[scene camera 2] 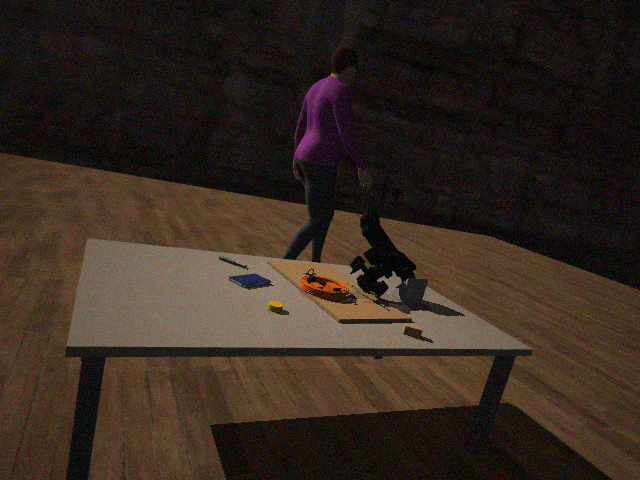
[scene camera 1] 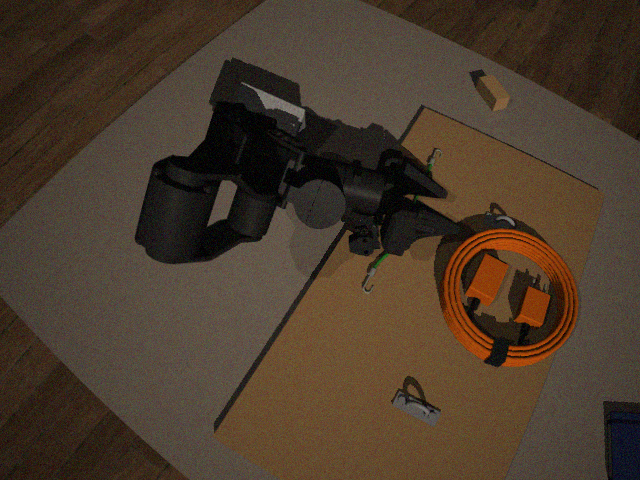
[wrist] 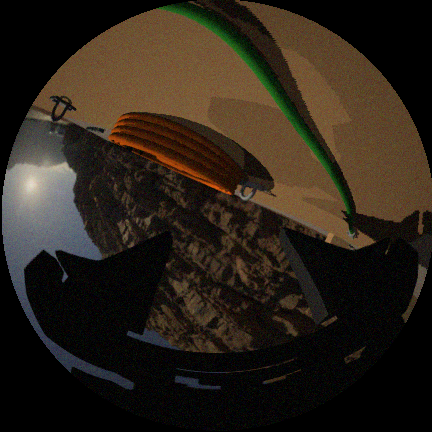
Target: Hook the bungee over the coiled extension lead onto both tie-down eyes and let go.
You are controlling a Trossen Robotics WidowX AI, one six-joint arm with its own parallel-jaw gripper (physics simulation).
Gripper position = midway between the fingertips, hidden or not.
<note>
A small wooden block (scene camera 1: 489, 88) rests on the table. Further things: my gripper (scene camera 1: 452, 211), a brown board (scene camera 1: 322, 395) and an orange coiled extension lead (scene camera 1: 484, 285).
The orange coiled extension lead also shows in scene camera 2 (scene camera 2: 311, 284) and in the wrist view (wrist: 168, 143). My gripper is seen too in scene camera 2 (scene camera 2: 358, 281) and in the wrist view (wrist: 226, 234). The brown board also shows in the wrist view (wrist: 180, 70).
</note>
